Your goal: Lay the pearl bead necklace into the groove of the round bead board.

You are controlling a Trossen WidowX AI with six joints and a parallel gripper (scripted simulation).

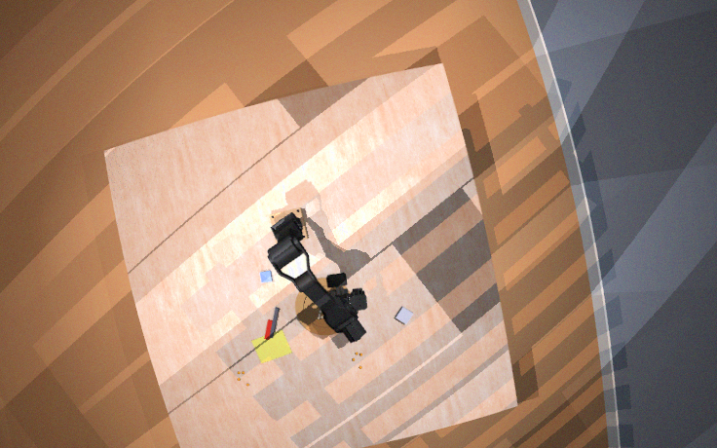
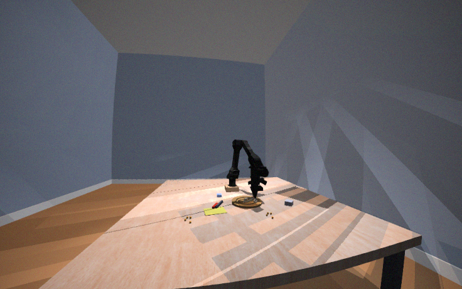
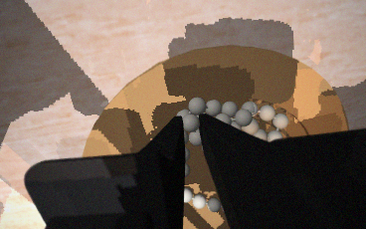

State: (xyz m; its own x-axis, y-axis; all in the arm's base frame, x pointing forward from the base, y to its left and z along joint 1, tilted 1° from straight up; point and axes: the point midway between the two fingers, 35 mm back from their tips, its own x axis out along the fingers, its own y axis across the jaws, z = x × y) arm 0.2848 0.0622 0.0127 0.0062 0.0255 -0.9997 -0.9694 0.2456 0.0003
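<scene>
Now: the round bead board 10 mm ahead of my gripper tip, 70 mm to the right of it and 10 mm below it. Round my gripper tip: grey block (140 mm ahead, 170 mm to the left, 10 mm below); blue block (160 mm behind, 210 mm to the right, 10 mm below); red marker (260 mm to the right, 10 mm below).
</scene>
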